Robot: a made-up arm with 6 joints.
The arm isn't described. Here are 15 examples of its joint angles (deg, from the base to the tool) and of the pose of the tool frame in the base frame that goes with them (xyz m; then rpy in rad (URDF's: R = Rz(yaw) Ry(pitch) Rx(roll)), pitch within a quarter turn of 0, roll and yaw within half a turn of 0).
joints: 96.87 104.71 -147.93 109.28 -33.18 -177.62
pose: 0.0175 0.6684 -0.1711 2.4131 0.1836 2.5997
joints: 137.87 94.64 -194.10 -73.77 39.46 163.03
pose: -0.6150 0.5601 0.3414 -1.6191 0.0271 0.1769
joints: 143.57 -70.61 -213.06 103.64 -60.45 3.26
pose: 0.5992 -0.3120 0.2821 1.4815 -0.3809 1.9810
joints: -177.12 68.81 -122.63 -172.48 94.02 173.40
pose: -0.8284 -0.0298 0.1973 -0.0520 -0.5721 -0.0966
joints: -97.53 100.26 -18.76 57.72 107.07 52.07
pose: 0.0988 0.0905 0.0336 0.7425 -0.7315 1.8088
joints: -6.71 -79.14 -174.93 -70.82 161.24 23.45
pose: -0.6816 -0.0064 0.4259 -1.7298 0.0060 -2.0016
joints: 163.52 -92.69 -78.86 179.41 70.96 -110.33
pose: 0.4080 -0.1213 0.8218 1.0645 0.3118 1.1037
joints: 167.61 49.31 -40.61 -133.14 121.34 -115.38
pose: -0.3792 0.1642 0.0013 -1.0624 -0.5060 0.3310
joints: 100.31 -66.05 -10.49 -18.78 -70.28 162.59
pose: -0.0530 0.1053 0.5590 -0.5257 0.4245 1.3122
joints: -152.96 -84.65 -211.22 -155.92 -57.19 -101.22
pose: 0.6416 0.2777 0.1934 1.0888 -0.2036 1.7530
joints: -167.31 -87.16 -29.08 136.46 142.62 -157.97
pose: 0.0938 -0.0533 0.6597 1.5208 0.5190 1.3356
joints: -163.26 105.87 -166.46 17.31 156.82 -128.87
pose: -0.5874 -0.2063 -0.0690 -1.3612 -0.9321 -1.5661
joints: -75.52 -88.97 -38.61 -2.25 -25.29 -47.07
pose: -0.0217 0.0992 0.7578 0.3793 -0.2915 0.9142
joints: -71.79 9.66 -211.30 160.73 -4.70 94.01
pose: -0.0469 0.0647 1.0344 -0.2839 -0.1026 0.0713
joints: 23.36 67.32 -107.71 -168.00 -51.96 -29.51
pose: 0.5375 0.2568 0.0168 2.9179 -0.1160 -2.3518
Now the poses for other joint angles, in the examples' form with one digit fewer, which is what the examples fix.
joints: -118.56 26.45 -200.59 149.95 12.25 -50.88
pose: -0.123 -0.177 1.047 0.065 -0.119 2.803
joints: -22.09 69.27 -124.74 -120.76 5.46 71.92
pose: 0.752 -0.251 0.092 2.235 -0.554 0.698
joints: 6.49 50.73 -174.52 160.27 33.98 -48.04
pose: 0.685 0.075 0.785 -0.454 0.017 -0.978
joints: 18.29 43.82 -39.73 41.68 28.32 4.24
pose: 0.341 0.100 -0.051 3.041 0.541 -0.522
